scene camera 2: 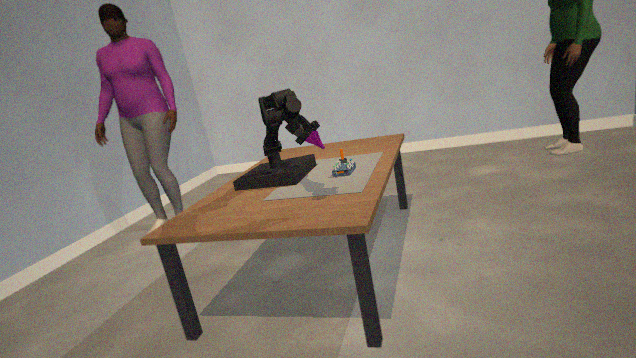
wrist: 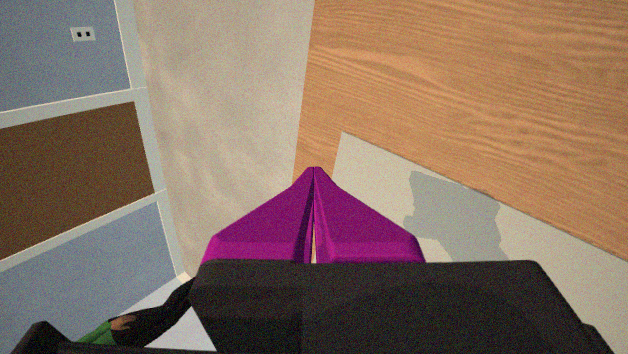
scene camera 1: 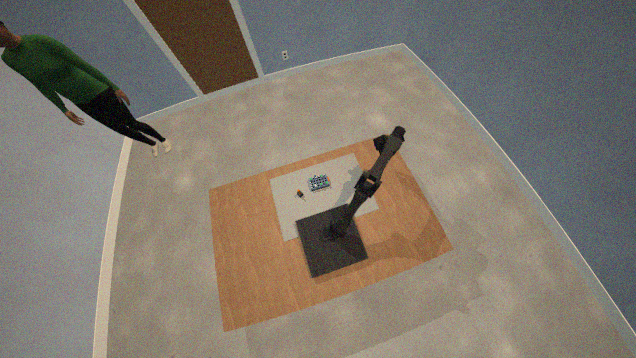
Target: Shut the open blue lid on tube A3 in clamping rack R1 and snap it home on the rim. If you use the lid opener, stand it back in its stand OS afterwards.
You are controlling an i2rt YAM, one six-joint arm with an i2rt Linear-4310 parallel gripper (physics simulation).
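Places are measured from the arm's base along level axes (x left, y ahead, z down), in millimetres.
Pixels of known places: gripper, fingertip midpoint: (scene camera 2: 324, 148) (wrist: 314, 177) (scene camera 1: 375, 144); arm's base, link origin: (scene camera 2: 277, 168) (scene camera 1: 336, 232).
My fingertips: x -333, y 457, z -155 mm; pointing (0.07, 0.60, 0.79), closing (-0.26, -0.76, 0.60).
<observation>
Ahead of a thing's pixels: the offset from my fingertips to its top centre. Level surfaces: height alone.
A small blue rack @[dx +378, dy -106, dz +148 mm] (scene camera 1: 319, 183) (scene camera 2: 344, 168) with several tubes stands on the grey mat; its tubes and lids are too small to tell A3 or its lid apart. The orange-topped lid opener @[dx +521, dy -166, dz +127 mm] (scene camera 1: 300, 193) (scene camera 2: 342, 155) stands upright beside the rack in scene camera 1; its dark stand is too small to make out well. My gripper (scene camera 2: 323, 148) (wrist: 314, 177) has magenta fingers that meet at the tips with nothing between them. It is shut, in the air, away from the rack. In scene camera 1 the arm hides the fingertips. The rack does not show in the wrist view.
The grey mat @[dz +212 mm] (scene camera 1: 295, 220) (scene camera 2: 350, 186) (wrist: 380, 165) lies on the wooden table @[dz +215 mm] (scene camera 1: 250, 250) (scene camera 2: 280, 215) (wrist: 450, 75). The arm's black base plate (scene camera 1: 332, 255) (scene camera 2: 260, 177) stands at the mat's edge. Two people (scene camera 1: 60, 75) (scene camera 2: 135, 90) stand away from the table.
</observation>
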